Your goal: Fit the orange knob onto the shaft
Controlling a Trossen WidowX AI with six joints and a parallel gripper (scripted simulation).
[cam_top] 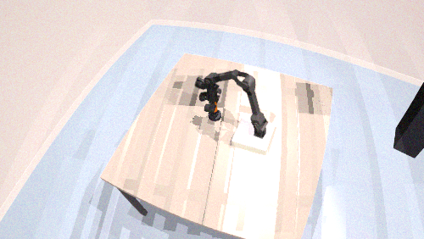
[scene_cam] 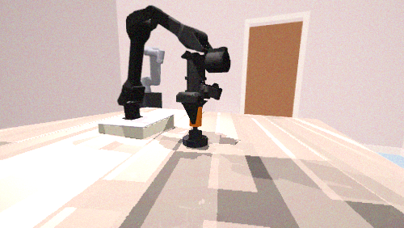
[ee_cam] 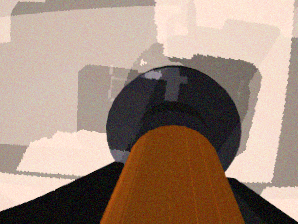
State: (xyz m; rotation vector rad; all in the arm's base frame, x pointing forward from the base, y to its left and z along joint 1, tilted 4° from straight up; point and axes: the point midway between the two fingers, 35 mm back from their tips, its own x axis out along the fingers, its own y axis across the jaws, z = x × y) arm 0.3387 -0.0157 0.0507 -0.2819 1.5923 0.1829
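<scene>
Now: the orange knob 2 cm above my gripper tip. The rest, counted from my gripper tip: pedestal 4 cm below.
</scene>
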